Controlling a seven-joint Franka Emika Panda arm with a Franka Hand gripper.
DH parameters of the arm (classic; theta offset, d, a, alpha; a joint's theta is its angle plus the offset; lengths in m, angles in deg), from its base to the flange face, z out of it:
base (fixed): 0 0 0 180
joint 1: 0 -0.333 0 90
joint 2: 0 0 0 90
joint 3: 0 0.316 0.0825 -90
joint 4: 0 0 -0.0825 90
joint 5: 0 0.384 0 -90
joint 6: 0 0 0.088 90
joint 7: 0 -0.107 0 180
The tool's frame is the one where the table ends.
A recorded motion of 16 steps. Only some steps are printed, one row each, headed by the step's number.
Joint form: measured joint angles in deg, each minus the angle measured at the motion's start. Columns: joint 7, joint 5, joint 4, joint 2, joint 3, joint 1, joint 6.
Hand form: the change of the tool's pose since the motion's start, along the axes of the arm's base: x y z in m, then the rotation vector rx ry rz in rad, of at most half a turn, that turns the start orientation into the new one. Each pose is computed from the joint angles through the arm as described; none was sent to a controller.
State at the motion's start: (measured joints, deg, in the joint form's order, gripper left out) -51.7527 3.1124 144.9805 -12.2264 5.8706 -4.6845 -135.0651
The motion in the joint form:
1: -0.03 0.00 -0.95 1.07 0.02 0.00 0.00
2: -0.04 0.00 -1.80 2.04 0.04 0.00 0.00
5: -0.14 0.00 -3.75 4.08 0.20 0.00 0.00
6: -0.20 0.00 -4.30 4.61 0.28 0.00 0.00
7: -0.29 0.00 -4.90 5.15 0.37 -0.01 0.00
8: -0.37 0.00 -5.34 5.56 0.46 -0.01 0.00
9: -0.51 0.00 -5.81 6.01 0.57 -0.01 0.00
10: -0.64 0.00 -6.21 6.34 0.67 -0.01 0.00
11: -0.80 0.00 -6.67 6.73 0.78 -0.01 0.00
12: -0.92 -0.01 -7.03 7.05 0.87 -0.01 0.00
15: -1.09 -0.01 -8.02 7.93 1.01 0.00 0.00
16: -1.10 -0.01 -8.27 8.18 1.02 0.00 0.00
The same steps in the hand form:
1: 0.0053 0.0012 -0.0012 0.0014 0.0023 0.0002
2: 0.0101 0.0024 -0.0024 0.0027 0.0046 0.0006
5: 0.0207 0.0058 -0.0042 0.0056 0.0067 0.0022
6: 0.0236 0.0071 -0.0043 0.0065 0.0065 0.0027
7: 0.0268 0.0086 -0.0043 0.0076 0.0056 0.0030
8: 0.0290 0.0098 -0.0044 0.0083 0.0052 0.0033
9: 0.0315 0.0112 -0.0046 0.0091 0.0051 0.0028
10: 0.0335 0.0125 -0.0043 0.0098 0.0040 0.0024
11: 0.0358 0.0139 -0.0041 0.0108 0.0030 0.0016
12: 0.0376 0.0151 -0.0041 0.0113 0.0024 0.0013
15: 0.0428 0.0173 -0.0041 0.0134 0.0009 0.0007
16: 0.0442 0.0177 -0.0043 0.0139 0.0010 0.0008

